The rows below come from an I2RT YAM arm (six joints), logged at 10 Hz.
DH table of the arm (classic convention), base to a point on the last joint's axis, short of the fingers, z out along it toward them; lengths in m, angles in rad. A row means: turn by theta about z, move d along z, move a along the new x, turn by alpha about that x. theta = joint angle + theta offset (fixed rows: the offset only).
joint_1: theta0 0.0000, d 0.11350, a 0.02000, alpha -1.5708
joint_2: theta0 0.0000, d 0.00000, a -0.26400, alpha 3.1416
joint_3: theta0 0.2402, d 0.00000, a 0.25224, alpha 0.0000
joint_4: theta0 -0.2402, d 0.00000, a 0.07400, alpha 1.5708
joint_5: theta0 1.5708, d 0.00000, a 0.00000, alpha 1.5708
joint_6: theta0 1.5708, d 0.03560, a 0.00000, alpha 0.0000
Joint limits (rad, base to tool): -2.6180..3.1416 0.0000..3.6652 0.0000..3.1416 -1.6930..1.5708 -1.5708..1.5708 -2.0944..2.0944
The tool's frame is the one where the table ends.
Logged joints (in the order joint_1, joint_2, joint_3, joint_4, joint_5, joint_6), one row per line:
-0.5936 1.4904 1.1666 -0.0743 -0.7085 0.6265
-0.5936 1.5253 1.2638 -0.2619 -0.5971 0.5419
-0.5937 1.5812 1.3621 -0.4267 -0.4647 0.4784
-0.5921 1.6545 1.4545 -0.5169 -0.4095 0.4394
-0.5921 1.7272 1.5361 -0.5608 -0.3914 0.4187
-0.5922 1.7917 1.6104 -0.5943 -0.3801 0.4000
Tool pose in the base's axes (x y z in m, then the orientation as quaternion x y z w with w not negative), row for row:
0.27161 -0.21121 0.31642 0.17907 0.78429 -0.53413 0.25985
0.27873 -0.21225 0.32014 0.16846 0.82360 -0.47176 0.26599
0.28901 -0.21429 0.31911 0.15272 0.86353 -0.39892 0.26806
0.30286 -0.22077 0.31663 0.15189 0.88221 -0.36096 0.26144
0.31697 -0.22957 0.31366 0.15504 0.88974 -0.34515 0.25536
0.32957 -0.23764 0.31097 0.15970 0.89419 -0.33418 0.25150
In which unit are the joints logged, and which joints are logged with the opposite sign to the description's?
The joints are logged in radians. Opposite sign: joint_5, joint_6.
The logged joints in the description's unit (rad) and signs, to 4 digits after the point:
-0.5936 1.4904 1.1666 -0.0743 0.7085 -0.6265
-0.5936 1.5253 1.2638 -0.2619 0.5971 -0.5419
-0.5937 1.5812 1.3621 -0.4267 0.4647 -0.4784
-0.5921 1.6545 1.4545 -0.5169 0.4095 -0.4394
-0.5921 1.7272 1.5361 -0.5608 0.3914 -0.4187
-0.5922 1.7917 1.6104 -0.5943 0.3801 -0.4000

